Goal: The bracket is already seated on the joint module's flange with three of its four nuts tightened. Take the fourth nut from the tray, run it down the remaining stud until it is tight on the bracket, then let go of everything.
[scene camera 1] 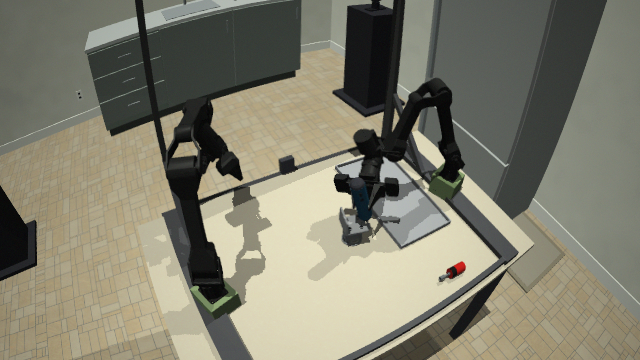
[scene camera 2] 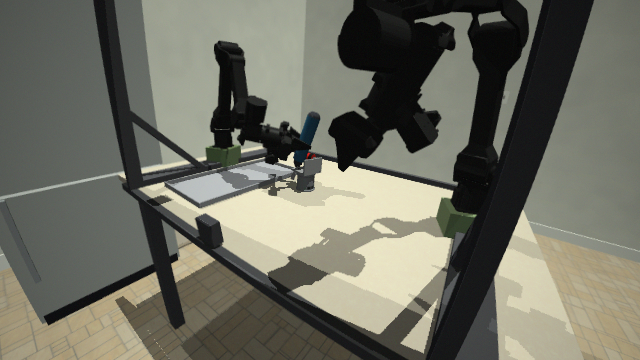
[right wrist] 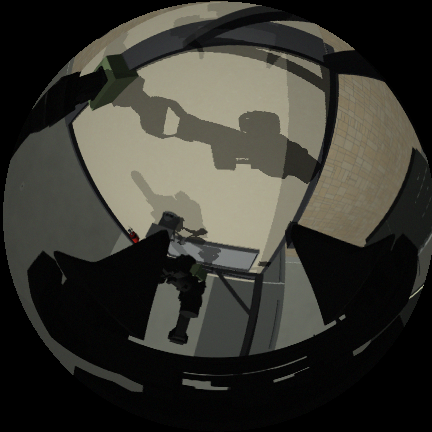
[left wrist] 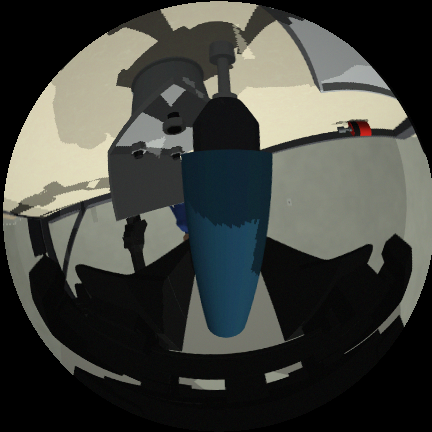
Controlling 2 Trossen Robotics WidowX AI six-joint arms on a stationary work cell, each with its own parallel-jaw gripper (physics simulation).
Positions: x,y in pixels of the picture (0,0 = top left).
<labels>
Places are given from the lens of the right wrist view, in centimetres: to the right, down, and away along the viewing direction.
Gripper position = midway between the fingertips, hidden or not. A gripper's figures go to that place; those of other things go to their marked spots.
my left gripper [right wrist: 148,254]: -20, 11, 37
my right gripper [right wrist: 231,233]: 1, 1, 10
grey tray [right wrist: 225,257]: 3, 18, 60
</labels>
